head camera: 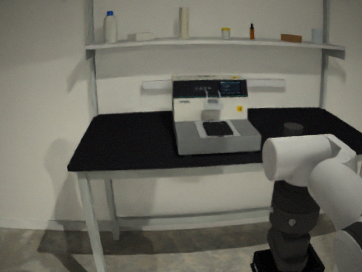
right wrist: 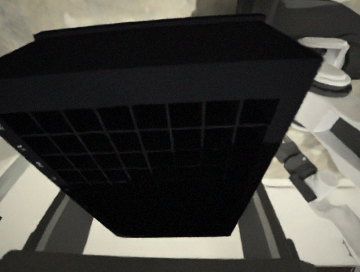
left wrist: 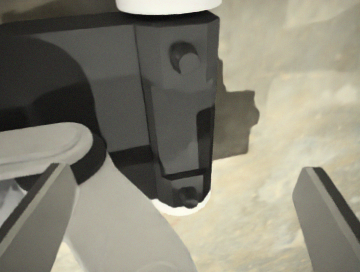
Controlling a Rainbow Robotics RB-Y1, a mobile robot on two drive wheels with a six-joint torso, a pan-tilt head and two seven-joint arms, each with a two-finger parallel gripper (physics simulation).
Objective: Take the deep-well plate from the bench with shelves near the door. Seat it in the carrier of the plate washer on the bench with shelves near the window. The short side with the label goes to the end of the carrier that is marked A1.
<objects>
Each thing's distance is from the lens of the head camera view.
washer housing [head camera: 194, 111]: 160 cm
black bench [head camera: 132, 145]: 156 cm
</objects>
